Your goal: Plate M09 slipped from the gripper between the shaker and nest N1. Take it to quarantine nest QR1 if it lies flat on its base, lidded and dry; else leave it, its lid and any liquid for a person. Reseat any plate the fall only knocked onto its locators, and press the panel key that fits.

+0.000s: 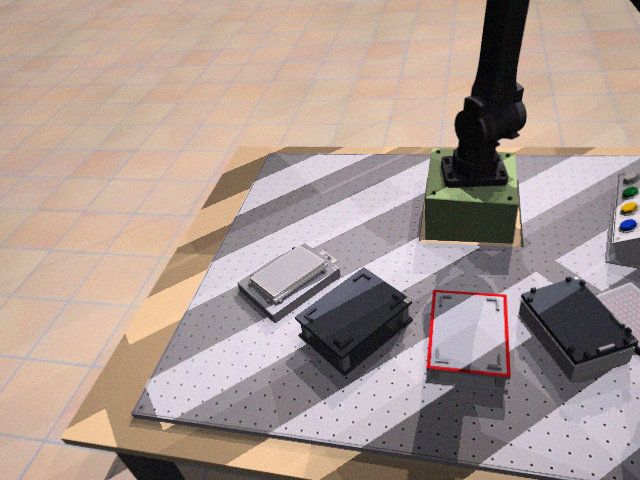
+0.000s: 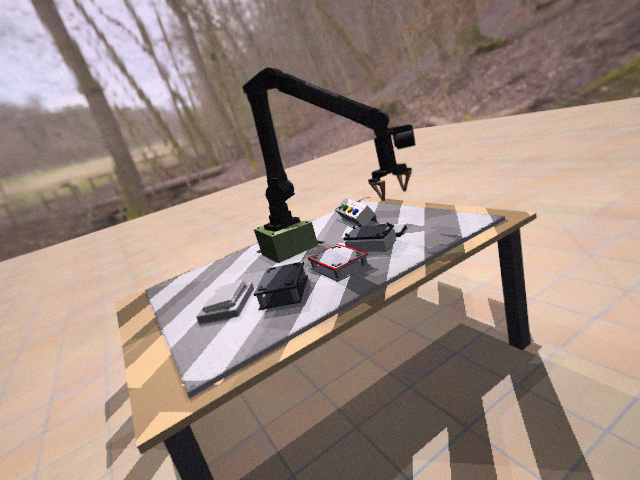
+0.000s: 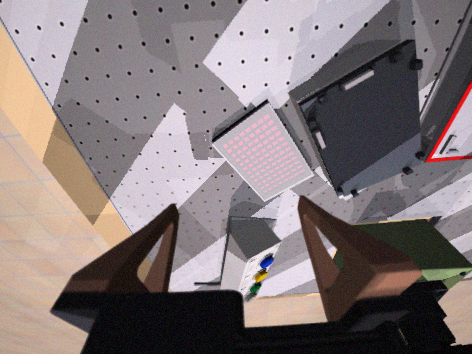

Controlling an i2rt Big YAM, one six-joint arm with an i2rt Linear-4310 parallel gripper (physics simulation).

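Pixels of known places: gripper, fingertip midpoint: [image 2: 394, 196] [image 3: 237, 205]; arm's base, origin of the base link: [image 1: 473, 173] [image 2: 282, 225] [image 3: 401, 293].
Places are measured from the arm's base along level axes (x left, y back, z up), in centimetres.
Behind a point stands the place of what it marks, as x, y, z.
A pale plate with pink wells [image 1: 622, 304] {19.5, -29.6, -7.7} [image 3: 264, 150] {21.0, -33.9, -7.7} lies beside the black-topped block with locator pegs [image 1: 573, 320] {9.5, -35.6, -3.9} [image 2: 369, 233] {8.5, -36.7, -3.9} [image 3: 370, 120] {10.4, -36.8, -3.9}. Whether it is lidded, dry or exactly flat I cannot tell. The red-rimmed nest QR1 [image 1: 430, 335] {-12.2, -36.2, -5.4} [image 2: 351, 262] {-7.7, -43.3, -5.7} [image 3: 447, 129] {0.0, -32.6, -5.3} holds no plate. A silvery plate [image 1: 289, 272] {-36.8, -20.2, -5.0} [image 2: 225, 298] {-39.3, -23.7, -4.9} looks slightly tilted on the grey base [image 1: 275, 311] {-39.0, -28.0, -7.0} [image 2: 211, 316] {-44.6, -23.3, -7.8}. My gripper [image 2: 393, 194] {24.4, -36.2, 3.5} [image 3: 237, 205] {24.4, -36.2, 3.5} is open and empty, high above the table on the panel side. The key panel [image 1: 622, 253] {23.0, -18.9, -6.5} [image 2: 368, 212] {26.6, -20.3, -4.0} [image 3: 235, 265] {29.7, -15.8, -2.9} shows green, yellow and blue keys.
A black raised nest [image 1: 356, 310] {-24.0, -31.2, -4.1} [image 2: 281, 279] {-25.6, -32.9, -4.2} without a plate stands between the grey base and QR1. The arm's green pedestal [image 1: 470, 219] {-1.6, -8.7, -4.8} [image 2: 289, 242] {-4.3, -8.2, -4.6} [image 3: 400, 245] {-0.7, -8.9, -5.2} stands behind QR1. A thin dark part [image 2: 401, 230] {22.1, -38.4, -8.3} sticks out beside the black-topped block.
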